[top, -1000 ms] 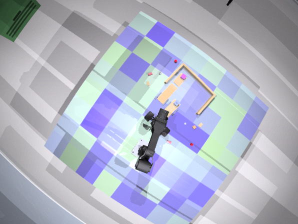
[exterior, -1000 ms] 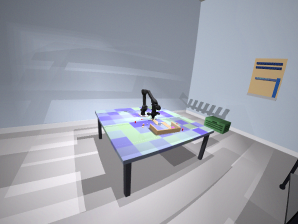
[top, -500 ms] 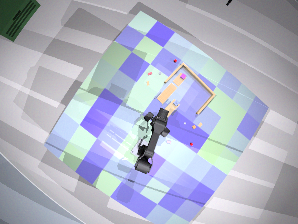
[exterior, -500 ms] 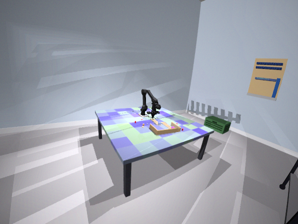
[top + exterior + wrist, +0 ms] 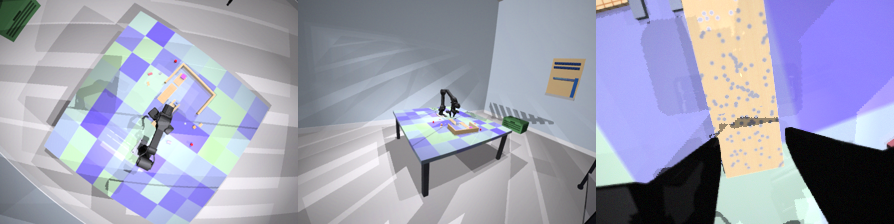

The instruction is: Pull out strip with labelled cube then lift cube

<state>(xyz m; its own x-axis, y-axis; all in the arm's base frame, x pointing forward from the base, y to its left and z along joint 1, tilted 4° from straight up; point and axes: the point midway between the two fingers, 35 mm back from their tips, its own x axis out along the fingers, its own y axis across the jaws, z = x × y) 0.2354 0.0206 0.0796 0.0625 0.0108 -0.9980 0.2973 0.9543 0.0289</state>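
The strip lies 190 mm ahead of my gripper tip, 50 mm to the left of it and 40 mm below it.
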